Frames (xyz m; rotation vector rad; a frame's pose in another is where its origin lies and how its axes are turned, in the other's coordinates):
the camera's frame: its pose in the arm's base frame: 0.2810 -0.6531 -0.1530 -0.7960 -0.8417 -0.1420
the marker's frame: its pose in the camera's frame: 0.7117 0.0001 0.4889 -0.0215 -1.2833 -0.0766
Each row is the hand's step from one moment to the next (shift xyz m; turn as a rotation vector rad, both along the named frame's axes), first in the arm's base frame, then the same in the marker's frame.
Working: the arm's base frame: its pose in the marker's frame: -0.0190 0.2175 0.7105 0.8383 2.0769 -0.3438

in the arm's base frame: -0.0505 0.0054 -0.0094 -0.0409 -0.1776 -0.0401
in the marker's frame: 0.0189 -0.0134 0.0462 -0.1270 -0.1285 0.0468
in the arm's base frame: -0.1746 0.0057 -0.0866 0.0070 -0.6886 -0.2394
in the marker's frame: 0.0235 -0.0282 0.1915 -0.6127 -0.3823 0.1002
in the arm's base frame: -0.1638 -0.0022 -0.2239 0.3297 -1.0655 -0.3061
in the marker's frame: -0.0703 0.0410 0.2652 -1.0413 -0.4842 -0.1376
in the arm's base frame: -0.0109 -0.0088 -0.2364 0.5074 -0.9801 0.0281
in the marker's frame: -0.1460 0.1098 0.1507 -0.8533 -0.5143 -0.4757
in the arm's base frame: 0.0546 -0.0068 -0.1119 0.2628 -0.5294 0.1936
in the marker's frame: -0.0957 0.0763 0.0236 -0.3470 -0.3741 -0.3555
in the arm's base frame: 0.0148 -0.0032 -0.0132 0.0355 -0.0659 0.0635
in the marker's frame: -0.0164 0.0109 -0.0040 -0.0203 -0.0655 -0.0702
